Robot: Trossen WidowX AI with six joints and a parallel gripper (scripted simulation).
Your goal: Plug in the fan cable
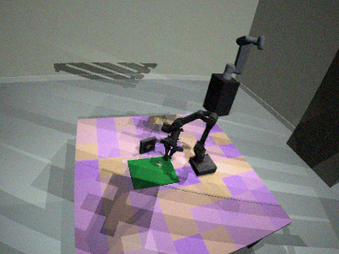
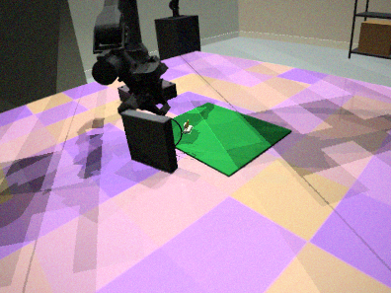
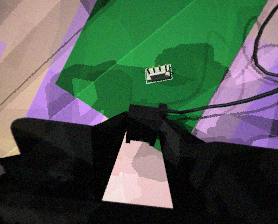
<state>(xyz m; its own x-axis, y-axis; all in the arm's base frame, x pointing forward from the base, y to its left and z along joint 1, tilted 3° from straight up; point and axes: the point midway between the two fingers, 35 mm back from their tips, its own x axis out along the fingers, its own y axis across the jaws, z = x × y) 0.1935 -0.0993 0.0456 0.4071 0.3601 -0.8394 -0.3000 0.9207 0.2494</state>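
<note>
My gripper tip is now 6 cm short of the white four-pin header, 5 cm above it and 2 cm to the right of it. The rest, counted from my gripper tip: dark plug (1 cm behind); then black fan block (12 cm to the right, 10 cm ahead, 1 cm above); then green board (13 cm ahead, 6 cm to the left, 6 cm below).
</note>
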